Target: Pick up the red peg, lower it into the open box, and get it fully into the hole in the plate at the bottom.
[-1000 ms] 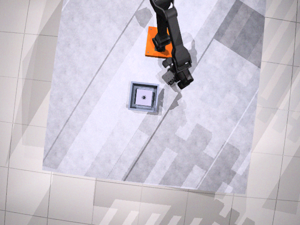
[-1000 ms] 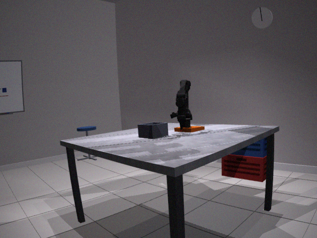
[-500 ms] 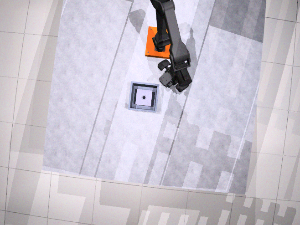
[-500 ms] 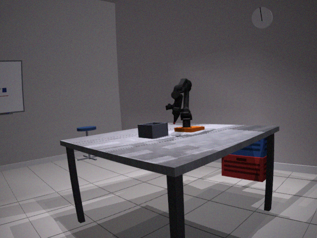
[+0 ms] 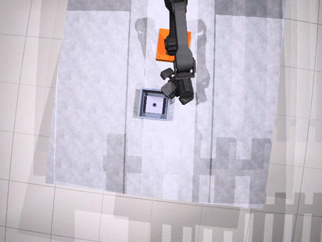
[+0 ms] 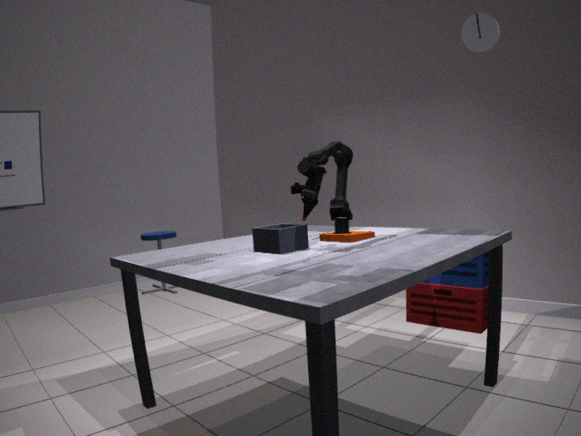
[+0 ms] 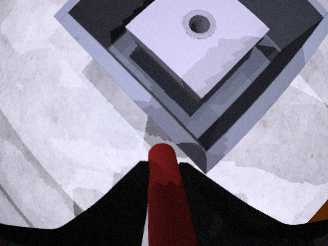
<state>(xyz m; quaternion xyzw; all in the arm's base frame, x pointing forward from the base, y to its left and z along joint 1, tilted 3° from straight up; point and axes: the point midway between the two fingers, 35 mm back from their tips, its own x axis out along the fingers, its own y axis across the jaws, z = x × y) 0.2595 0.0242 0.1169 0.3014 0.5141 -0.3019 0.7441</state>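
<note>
Right now my gripper tip is 90 mm to the left of the white plate, 80 mm above it and 50 mm short of it. Round my gripper tip: red peg (30 mm above, 10 mm behind); then grey box (100 mm below, 90 mm to the right, 50 mm ahead).
</note>
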